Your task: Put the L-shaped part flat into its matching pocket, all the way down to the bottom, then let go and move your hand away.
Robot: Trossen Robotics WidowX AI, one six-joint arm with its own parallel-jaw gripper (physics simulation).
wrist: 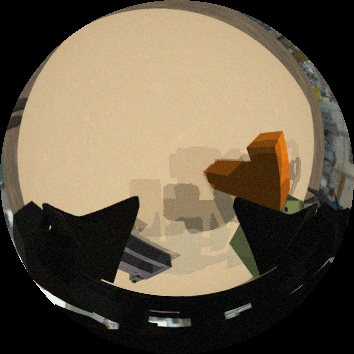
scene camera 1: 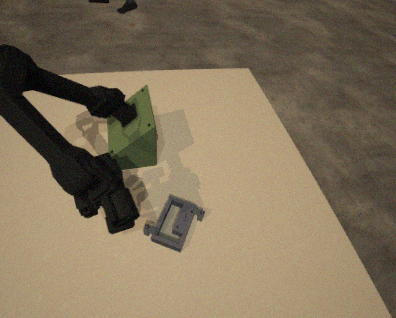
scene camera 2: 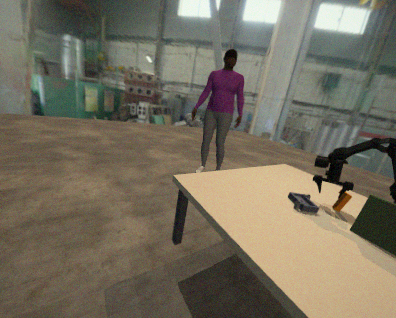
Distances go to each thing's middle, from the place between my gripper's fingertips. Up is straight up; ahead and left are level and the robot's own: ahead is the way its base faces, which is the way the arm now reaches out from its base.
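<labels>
Orange L-shaped part (wrist: 264,179): from my hand, 60 mm behind, 40 mm to the right, 10 mm below. Grey pocket fixture (scene camera 1: 173,225): from my hand, 70 mm ahead, 160 mm to the left, 40 mm below.
</labels>
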